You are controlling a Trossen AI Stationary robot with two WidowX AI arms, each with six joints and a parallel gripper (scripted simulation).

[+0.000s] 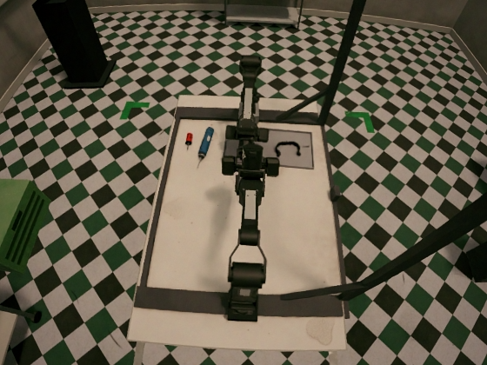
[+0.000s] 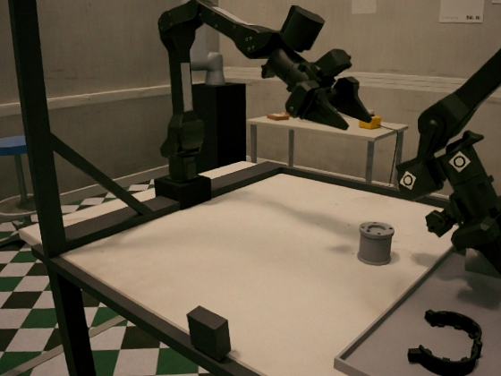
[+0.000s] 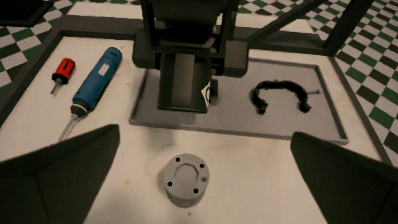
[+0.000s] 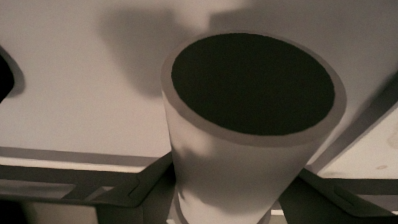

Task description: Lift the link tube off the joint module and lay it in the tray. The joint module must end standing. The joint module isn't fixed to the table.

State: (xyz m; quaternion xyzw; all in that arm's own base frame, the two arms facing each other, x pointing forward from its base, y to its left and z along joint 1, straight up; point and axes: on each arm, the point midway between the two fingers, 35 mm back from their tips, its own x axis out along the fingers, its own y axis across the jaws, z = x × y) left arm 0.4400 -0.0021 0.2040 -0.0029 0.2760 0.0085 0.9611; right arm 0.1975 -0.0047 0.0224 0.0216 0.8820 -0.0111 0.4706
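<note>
Now: the grey tray 110 mm behind my right hand and 70 mm below it. The rest, counted from my right hand: grey link tube: 20 mm below, 10 mm behind; then grey joint module: 210 mm to the left, 50 mm below; then small red tool: 280 mm ahead, 60 mm below, 10 mm to the right.
</note>
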